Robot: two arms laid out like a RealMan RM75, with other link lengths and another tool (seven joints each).
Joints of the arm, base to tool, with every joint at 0 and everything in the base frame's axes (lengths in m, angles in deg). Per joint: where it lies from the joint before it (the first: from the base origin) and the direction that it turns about. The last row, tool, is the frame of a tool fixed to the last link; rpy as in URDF.
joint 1: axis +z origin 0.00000 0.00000 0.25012
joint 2: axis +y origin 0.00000 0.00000 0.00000
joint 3: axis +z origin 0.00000 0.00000 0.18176
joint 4: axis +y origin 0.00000 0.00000 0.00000
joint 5: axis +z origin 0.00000 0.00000 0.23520
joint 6: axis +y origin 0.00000 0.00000 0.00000
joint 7: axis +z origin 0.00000 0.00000 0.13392
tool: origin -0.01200 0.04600 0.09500 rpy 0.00 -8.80 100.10
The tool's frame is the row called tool.
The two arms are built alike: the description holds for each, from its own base.
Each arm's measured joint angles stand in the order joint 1, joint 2, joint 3, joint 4, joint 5, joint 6, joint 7.
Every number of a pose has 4 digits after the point.
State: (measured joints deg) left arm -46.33 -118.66 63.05 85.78 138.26 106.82 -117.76; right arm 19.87 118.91 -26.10 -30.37 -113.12 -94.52 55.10
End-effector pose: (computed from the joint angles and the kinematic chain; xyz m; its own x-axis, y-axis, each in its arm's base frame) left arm -0.0576 0.3021 0.0203 -0.1491 -0.9416 -0.3020 -0.9742 0.0875 0.2082; right arm 0.2137 0.2675 -0.0136 -0.6384 -0.6955 -0.3299 -0.6801 0.3089 0.6649
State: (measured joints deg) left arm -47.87 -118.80 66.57 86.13 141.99 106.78 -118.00; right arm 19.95 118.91 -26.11 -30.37 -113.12 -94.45 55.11
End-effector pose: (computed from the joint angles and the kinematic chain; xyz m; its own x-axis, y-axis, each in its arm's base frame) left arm -0.0599 0.3025 0.0147 -0.2086 -0.9358 -0.2842 -0.9480 0.1221 0.2939; right arm 0.2135 0.2680 -0.0137 -0.6378 -0.6957 -0.3305 -0.6807 0.3084 0.6645
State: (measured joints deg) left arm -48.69 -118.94 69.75 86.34 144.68 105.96 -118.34; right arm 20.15 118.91 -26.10 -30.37 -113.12 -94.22 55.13
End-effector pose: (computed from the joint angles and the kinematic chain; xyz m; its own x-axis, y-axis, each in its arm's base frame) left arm -0.0616 0.3044 0.0091 -0.2543 -0.9270 -0.2755 -0.9231 0.1478 0.3549; right arm 0.2132 0.2694 -0.0139 -0.6368 -0.6954 -0.3329 -0.6823 0.3071 0.6635
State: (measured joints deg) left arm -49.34 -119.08 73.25 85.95 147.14 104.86 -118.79; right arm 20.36 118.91 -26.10 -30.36 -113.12 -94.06 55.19
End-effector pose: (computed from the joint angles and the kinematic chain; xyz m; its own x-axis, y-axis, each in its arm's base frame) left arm -0.0648 0.3058 0.0019 -0.2946 -0.9195 -0.2602 -0.8950 0.1701 0.4124; right arm 0.2127 0.2706 -0.0140 -0.6358 -0.6958 -0.3339 -0.6832 0.3062 0.6629
